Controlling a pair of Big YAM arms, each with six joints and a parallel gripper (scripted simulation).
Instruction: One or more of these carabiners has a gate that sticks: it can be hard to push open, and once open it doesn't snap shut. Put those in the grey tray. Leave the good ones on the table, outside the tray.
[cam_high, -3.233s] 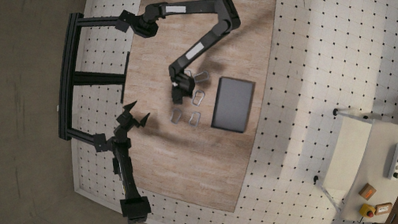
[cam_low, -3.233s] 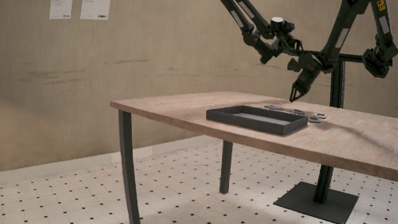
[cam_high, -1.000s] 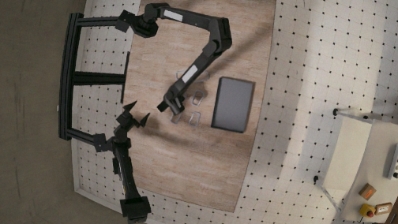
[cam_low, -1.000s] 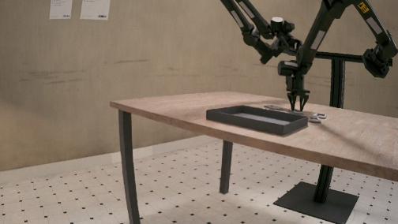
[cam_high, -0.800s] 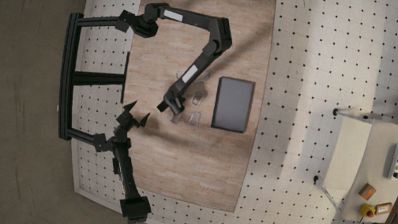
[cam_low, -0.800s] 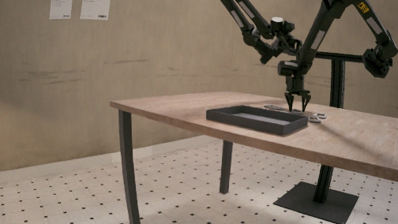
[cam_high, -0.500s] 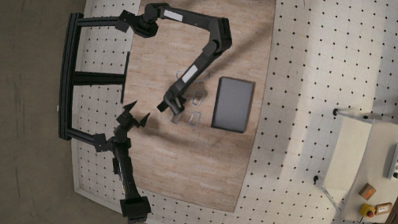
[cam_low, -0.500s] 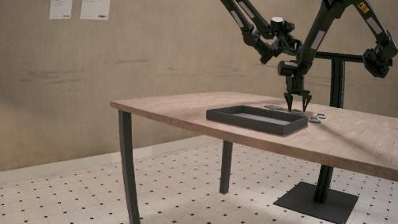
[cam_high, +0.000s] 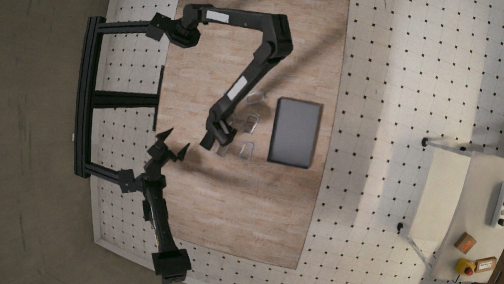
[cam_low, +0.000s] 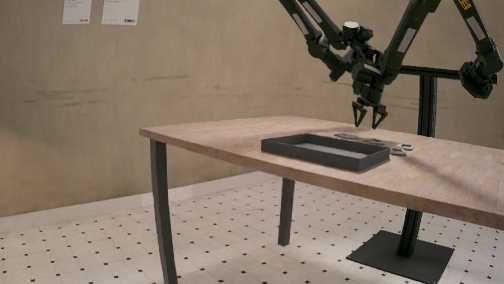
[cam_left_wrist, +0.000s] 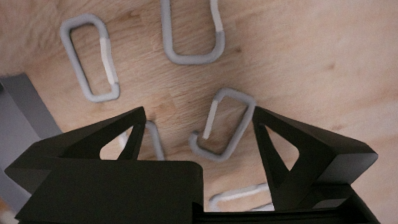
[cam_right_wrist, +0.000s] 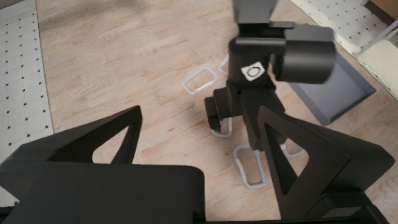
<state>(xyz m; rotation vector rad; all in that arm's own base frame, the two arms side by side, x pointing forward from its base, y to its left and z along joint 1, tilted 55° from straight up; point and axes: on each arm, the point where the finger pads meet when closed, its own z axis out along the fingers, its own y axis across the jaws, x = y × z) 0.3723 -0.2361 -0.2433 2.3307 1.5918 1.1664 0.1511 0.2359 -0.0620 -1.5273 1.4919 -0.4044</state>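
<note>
The grey tray lies 310 mm ahead of my left hand, 80 mm to the left of it and 50 mm below it.
</note>
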